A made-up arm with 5 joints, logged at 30 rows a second.
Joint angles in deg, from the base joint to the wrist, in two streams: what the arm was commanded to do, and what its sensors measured. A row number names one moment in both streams.
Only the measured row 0 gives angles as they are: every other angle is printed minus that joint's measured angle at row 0.
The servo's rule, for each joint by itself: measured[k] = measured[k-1] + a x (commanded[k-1-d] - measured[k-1]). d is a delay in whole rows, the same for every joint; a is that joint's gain. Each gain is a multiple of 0.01, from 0.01 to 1. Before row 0 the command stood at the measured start. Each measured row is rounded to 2 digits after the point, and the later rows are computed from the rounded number. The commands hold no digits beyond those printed.
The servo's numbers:
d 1
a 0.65 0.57 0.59 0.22 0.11
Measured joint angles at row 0:
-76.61 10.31 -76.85 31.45 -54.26
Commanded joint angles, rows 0 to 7:
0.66 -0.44 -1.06 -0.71 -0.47
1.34 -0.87 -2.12 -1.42 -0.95
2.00 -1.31 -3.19 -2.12 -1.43
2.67 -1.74 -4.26 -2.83 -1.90
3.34 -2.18 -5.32 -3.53 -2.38
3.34 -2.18 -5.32 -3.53 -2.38
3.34 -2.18 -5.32 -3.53 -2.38
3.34 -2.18 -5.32 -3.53 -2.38
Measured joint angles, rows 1 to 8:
0.00 0.00 0.00 0.00 0.00
0.43 -0.25 -0.63 -0.16 -0.05
1.02 -0.60 -1.51 -0.44 -0.15
1.66 -1.00 -2.50 -0.81 -0.29
2.32 -1.42 -3.54 -1.25 -0.47
2.98 -1.85 -4.59 -1.75 -0.68
3.21 -2.04 -5.02 -2.14 -0.87
3.29 -2.12 -5.20 -2.45 -1.04

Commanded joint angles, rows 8 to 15:
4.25 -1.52 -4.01 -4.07 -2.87
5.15 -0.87 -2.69 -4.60 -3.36
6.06 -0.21 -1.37 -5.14 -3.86
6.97 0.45 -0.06 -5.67 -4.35
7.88 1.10 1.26 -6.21 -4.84
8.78 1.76 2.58 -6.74 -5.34
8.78 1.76 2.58 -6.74 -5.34
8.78 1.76 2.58 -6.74 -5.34
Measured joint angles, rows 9 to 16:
3.32 -2.15 -5.27 -2.69 -1.19
3.92 -1.79 -4.53 -2.99 -1.37
4.72 -1.27 -3.44 -3.34 -1.59
5.59 -0.67 -2.22 -3.74 -1.84
6.49 -0.03 -0.95 -4.16 -2.12
7.39 0.61 0.35 -4.61 -2.42
8.29 1.27 1.67 -5.08 -2.74
8.61 1.55 2.21 -5.45 -3.03

